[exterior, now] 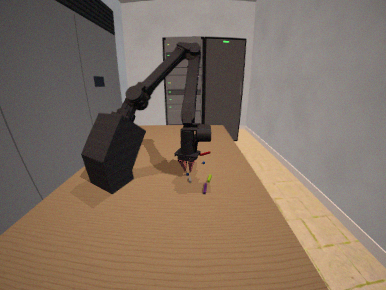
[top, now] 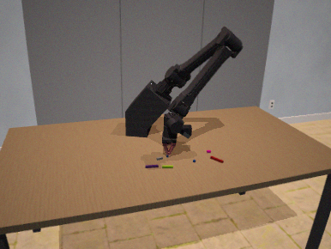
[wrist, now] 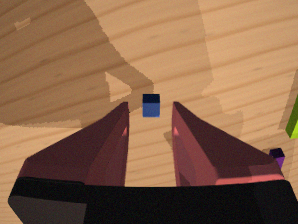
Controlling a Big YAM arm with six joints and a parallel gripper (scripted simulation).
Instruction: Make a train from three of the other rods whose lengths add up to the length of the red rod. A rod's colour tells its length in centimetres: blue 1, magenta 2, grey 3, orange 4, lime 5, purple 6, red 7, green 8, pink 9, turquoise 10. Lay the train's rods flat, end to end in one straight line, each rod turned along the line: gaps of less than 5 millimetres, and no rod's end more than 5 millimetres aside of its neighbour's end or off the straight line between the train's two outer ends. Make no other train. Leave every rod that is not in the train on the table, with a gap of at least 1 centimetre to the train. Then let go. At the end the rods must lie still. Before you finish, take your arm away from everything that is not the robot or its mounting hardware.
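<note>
Now: the grey rod 50 mm to the right of my hand, 20 mm below it and 10 mm ahead of it. From my hand the other things lie so: magenta rod: 220 mm to the left, 20 mm below, 10 mm ahead; then purple rod: 110 mm to the right, 70 mm ahead, 20 mm below; then lime rod: 100 mm ahead, 40 mm to the right, 20 mm below.
</note>
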